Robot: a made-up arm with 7 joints.
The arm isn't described. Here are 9 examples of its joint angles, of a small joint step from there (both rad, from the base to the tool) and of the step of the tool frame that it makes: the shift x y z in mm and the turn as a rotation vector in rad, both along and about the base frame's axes.
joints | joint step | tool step
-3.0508 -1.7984 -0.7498 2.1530 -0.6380 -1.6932 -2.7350 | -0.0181 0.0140 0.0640 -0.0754 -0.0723 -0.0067 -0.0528 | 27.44 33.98 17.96 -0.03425 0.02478 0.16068
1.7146 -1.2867 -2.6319 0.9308 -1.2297 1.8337 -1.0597 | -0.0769 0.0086 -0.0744 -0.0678 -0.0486 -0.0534 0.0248 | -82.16 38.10 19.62 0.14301 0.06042 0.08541
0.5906 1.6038 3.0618 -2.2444 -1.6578 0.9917 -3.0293 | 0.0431 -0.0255 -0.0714 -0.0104 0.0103 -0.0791 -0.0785 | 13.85 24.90 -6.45 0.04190 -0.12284 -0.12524
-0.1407 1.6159 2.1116 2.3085 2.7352 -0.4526 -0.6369 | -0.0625 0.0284 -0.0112 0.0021 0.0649 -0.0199 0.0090 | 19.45 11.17 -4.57 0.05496 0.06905 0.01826
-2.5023 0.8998 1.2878 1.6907 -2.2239 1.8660 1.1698 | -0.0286 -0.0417 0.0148 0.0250 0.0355 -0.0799 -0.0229 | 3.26 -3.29 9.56 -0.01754 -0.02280 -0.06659
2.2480 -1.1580 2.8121 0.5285 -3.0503 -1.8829 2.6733 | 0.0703 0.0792 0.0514 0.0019 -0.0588 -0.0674 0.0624 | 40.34 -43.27 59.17 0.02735 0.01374 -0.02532
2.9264 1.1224 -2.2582 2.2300 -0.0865 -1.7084 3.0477 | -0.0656 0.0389 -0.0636 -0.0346 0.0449 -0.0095 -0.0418 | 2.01 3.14 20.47 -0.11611 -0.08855 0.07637
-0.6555 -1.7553 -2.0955 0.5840 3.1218 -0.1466 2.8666 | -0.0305 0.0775 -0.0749 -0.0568 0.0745 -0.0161 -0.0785 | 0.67 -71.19 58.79 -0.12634 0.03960 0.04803
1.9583 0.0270 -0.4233 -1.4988 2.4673 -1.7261 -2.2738 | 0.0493 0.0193 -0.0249 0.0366 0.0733 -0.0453 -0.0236 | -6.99 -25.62 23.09 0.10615 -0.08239 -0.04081
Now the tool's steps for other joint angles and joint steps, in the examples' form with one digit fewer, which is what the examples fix.
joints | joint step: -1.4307 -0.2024 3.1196 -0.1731 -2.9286 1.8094 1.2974 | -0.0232 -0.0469 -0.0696 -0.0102 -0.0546 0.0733 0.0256
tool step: -28.0 -30.9 -11.1 -0.0439 -0.0286 0.1508
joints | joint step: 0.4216 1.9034 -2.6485 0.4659 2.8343 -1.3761 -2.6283 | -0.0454 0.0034 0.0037 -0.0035 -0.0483 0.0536 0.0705
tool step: 17.6 27.1 -4.6 0.0448 0.0435 -0.0275
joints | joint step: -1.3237 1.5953 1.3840 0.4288 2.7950 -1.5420 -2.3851 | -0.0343 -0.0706 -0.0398 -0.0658 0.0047 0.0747 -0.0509
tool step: -33.4 55.2 47.0 0.1583 -0.0276 0.1371
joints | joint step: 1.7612 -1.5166 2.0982 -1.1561 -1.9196 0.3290 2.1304 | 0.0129 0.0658 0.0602 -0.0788 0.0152 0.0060 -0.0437
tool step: -12.5 -68.5 68.6 0.1118 -0.0798 -0.0603
